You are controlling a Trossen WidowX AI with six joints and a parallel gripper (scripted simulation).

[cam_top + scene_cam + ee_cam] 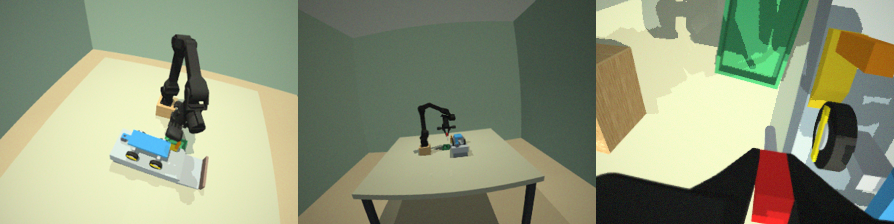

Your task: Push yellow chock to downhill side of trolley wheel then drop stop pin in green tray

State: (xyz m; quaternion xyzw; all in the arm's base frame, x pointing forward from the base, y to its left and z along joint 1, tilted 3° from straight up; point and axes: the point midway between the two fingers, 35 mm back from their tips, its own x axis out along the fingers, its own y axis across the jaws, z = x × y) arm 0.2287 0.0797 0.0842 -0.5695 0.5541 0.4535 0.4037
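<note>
Right now my gripper tip is 20 mm past the green tray, 40 mm to the right of it and 150 mm above it. Round my gripper tip: brown end stop (90 mm ahead, 210 mm to the left, 110 mm below); then blue trolley (110 mm ahead, 60 mm to the right, 30 mm below); then red-headed stop pin (right at my gripper tip).
</note>
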